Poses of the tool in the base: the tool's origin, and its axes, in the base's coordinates. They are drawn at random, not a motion.
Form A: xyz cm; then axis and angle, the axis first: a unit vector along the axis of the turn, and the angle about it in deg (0 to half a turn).
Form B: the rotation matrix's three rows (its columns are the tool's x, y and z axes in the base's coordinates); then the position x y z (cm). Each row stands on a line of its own. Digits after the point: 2 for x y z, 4 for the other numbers.
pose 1, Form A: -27.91, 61.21, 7.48, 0.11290, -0.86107, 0.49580, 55.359
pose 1, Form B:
0.5739, -0.4499, -0.6843
0.3660, 0.8884, -0.2771
0.7326, -0.0914, 0.6745
-27.91, 61.21, 7.48

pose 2, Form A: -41.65, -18.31, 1.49, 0.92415, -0.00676, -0.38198, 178.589
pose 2, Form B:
0.7081, -0.0031, -0.7061
-0.0219, -0.9996, -0.0176
-0.7057, 0.0279, -0.7079
-41.65, -18.31, 1.49

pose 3, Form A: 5.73, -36.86, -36.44, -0.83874, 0.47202, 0.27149, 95.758
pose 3, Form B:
0.6737, -0.7057, 0.2191
-0.1655, 0.1448, 0.9755
-0.7202, -0.6935, -0.0192
5.73, -36.86, -36.44

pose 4, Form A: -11.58, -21.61, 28.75, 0.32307, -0.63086, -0.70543, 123.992
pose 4, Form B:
-0.3963, 0.2671, -0.8784
-0.9026, 0.0614, 0.4260
0.1677, 0.9617, 0.2168
-11.58, -21.61, 28.75

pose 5, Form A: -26.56, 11.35, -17.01, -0.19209, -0.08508, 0.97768, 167.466
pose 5, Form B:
-0.9032, -0.1799, -0.3896
0.2445, -0.9619, -0.1227
-0.3527, -0.2061, 0.9128
-26.56, 11.35, -17.01

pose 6, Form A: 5.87, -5.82, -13.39, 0.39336, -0.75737, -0.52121, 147.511
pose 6, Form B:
-0.5582, -0.2693, -0.7848
-0.8292, 0.2139, 0.5164
0.0289, 0.9390, -0.3427
5.87, -5.82, -13.39

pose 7, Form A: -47.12, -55.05, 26.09, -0.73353, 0.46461, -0.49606, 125.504
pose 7, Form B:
0.2698, -0.1349, 0.9534
-0.9426, -0.2395, 0.2328
0.1970, -0.9615, -0.1918
-47.12, -55.05, 26.09

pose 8, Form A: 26.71, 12.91, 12.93, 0.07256, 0.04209, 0.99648, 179.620
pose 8, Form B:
-0.9894, -0.0005, 0.1449
0.0127, -0.9964, 0.0834
0.1443, 0.0844, 0.9859
26.71, 12.91, 12.93

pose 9, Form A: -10.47, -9.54, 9.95, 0.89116, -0.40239, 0.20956, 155.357
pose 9, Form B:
0.6071, -0.7719, 0.1887
-0.5971, -0.5998, -0.5326
0.5243, 0.2106, -0.8251
-10.47, -9.54, 9.95

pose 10, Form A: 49.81, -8.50, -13.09, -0.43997, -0.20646, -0.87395, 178.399
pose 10, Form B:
-0.6125, 0.2061, 0.7631
0.1572, -0.9144, 0.3731
0.7747, 0.3485, 0.5277
49.81, -8.50, -13.09

